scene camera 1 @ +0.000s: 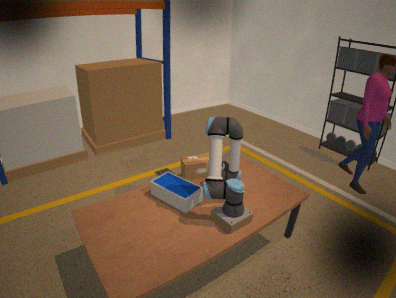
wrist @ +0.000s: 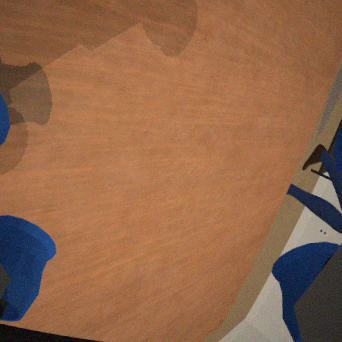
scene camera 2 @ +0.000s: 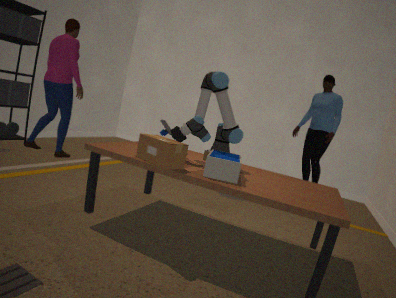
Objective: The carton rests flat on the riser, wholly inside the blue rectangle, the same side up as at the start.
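Seen in the pictures: end effector, tool point: (wrist: 165,202); arm's base, origin of the base link: (scene camera 1: 233,210).
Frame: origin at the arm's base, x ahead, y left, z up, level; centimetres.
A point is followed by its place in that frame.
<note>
The brown carton (scene camera 1: 189,169) {x 57.8, y -11.1, z 2.7 cm} (scene camera 2: 165,156) {x 71.8, y -15.8, z -0.5 cm} stands on the table near its far edge, beside the riser and apart from it; a pale label shows on its side. The light grey riser (scene camera 1: 170,196) {x 40.6, y 22.4, z 0.5 cm} (scene camera 2: 222,171) {x 63.3, y 16.4, z -2.4 cm} has the blue rectangle (scene camera 1: 176,185) {x 44.3, y 13.7, z 4.4 cm} (scene camera 2: 225,156) {x 49.8, y 13.9, z 4.4 cm} on top, with no carton on it. My suction gripper (scene camera 2: 164,130) is tilted, just above and behind the carton in scene camera 2, and carries nothing. In scene camera 1 it is mostly hidden by the arm. The wrist view shows blue suction cups (wrist: 25,260) over bare tabletop; the carton does not show there.
The wooden table (scene camera 1: 125,235) {x 34.0, y 65.3, z -7.6 cm} (scene camera 2: 295,192) {x 45.6, y 60.3, z -7.6 cm} (wrist: 165,165) {x 30.1, y -39.9, z -7.6 cm} carries the arm's base (scene camera 1: 232,218) {x -5.3, y 6.9, z 0.2 cm}. A person in pink (scene camera 1: 376,100) (scene camera 2: 63,60) is near a black shelf rack (scene camera 1: 332,92). A person in light blue (scene camera 2: 327,112) stands beyond the table. Large boxes stand on pallets by the wall.
</note>
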